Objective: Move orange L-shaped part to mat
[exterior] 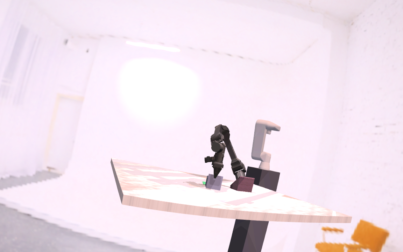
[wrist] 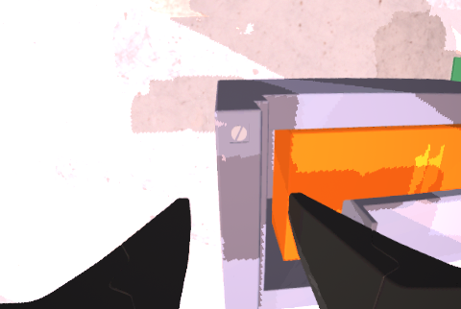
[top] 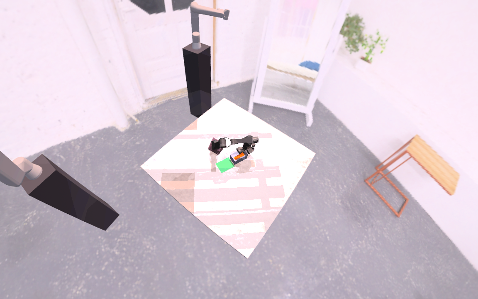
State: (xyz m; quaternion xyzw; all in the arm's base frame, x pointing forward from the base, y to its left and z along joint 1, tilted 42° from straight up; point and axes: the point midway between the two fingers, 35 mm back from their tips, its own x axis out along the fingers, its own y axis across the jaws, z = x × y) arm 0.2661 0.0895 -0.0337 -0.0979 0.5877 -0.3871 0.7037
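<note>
Now: gripper tip 50 mm to the left of the orange L-shaped part, 30 mm past it and 20 mm above it. From my gripper tip the other things lie so: green mat 200 mm to the right, 100 mm behind, 80 mm below.
</note>
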